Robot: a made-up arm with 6 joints.
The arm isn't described. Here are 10 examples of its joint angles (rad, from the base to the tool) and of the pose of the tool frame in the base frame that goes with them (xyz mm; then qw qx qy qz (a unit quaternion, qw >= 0)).
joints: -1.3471 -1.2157 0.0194 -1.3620 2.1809 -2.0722
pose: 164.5 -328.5 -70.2 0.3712 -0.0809 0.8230 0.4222
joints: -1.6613 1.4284 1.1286 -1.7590 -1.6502 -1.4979
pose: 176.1 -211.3 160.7 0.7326 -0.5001 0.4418 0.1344
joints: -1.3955 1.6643 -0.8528 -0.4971 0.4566 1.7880
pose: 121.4 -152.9 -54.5 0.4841 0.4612 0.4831 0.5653
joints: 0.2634 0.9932 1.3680 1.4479 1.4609 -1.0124
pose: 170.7 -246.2 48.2 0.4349 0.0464 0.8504 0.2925
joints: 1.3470 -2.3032 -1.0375 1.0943 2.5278 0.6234
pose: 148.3 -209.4 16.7 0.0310 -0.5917 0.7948 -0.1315
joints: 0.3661 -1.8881 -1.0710 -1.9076 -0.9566 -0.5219
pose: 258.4 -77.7 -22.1 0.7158 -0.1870 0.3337 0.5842
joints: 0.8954 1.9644 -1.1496 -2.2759 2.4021 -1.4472
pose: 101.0 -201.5 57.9 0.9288 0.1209 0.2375 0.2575
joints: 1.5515 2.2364 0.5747 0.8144 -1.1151 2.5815
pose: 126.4 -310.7 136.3 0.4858 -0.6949 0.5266 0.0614
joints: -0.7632 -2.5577 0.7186 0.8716 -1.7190 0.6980
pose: 185.7 -97.0 -200.7 0.0113 0.3414 -0.5388 -0.7701
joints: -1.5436 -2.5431 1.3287 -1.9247 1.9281 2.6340
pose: 96.7 -196.5 -168.0 0.5195 0.3803 0.6692 0.3709
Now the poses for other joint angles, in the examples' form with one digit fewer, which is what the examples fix.
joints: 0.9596 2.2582 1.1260 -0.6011 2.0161 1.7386
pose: 68 -371 127 0.669 -0.072 -0.739 0.031
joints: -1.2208 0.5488 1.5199 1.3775 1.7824 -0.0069
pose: 153 -364 -1 0.669 0.295 0.622 0.279
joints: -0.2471 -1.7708 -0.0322 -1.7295 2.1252 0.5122
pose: 72 -142 67 0.421 -0.051 0.397 -0.814
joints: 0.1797 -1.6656 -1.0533 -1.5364 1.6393 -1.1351
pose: 114 -172 -60 0.712 0.286 -0.497 -0.406
